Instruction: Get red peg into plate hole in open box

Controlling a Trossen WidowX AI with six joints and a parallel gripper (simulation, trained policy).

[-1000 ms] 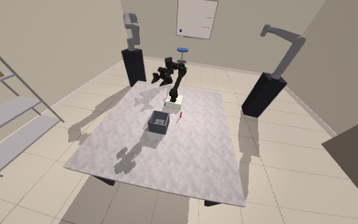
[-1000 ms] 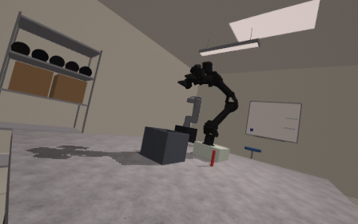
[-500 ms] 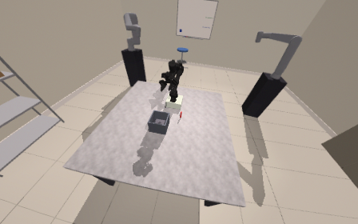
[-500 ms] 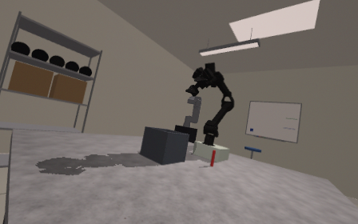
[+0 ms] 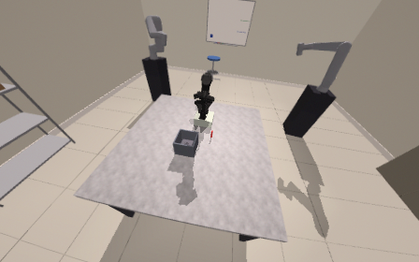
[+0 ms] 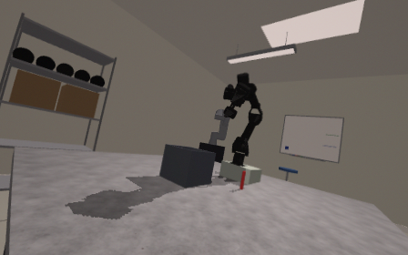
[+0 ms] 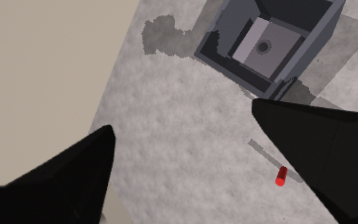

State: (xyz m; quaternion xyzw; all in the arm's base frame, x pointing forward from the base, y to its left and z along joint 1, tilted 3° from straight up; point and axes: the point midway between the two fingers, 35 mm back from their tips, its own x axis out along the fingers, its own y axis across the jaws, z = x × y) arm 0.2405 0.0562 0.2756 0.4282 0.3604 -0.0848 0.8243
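My gripper tip is now 30 cm above the red peg, 10 cm past it and 7 cm to the right of it.
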